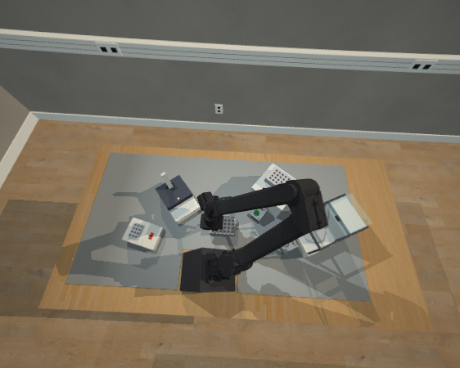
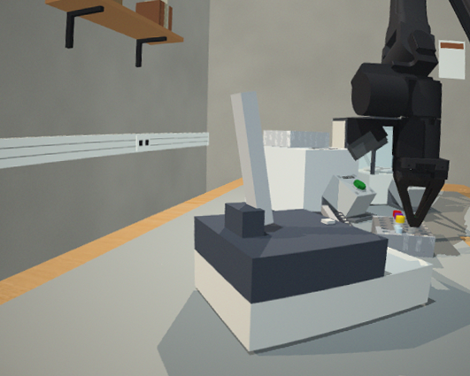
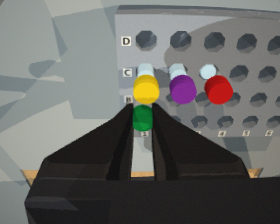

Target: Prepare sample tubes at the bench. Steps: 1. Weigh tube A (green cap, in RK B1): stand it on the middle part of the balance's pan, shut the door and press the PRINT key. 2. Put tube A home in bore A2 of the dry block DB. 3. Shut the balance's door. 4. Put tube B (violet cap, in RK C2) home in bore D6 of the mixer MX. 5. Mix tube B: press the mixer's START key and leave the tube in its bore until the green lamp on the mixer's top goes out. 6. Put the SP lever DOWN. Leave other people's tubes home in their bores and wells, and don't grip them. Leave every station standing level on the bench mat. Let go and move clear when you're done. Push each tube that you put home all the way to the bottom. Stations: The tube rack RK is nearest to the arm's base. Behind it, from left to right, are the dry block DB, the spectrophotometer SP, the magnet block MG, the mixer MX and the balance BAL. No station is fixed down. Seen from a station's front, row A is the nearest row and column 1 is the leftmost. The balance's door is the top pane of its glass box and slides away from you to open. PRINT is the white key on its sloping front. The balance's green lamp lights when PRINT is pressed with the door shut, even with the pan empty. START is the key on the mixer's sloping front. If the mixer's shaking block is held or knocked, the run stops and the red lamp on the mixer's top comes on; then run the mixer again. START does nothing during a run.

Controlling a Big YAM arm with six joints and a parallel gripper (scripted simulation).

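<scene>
My gripper is now 20 mm short of the violet-capped tube B, 20 mm to the left of it and 20 mm above it. Also, from my hand: rack RK: 50 mm to the right, 30 mm below; magnet block: 120 mm ahead, 40 mm to the right, 30 mm below; green start key: 40 mm ahead, 220 mm to the right, 20 mm above.
</scene>
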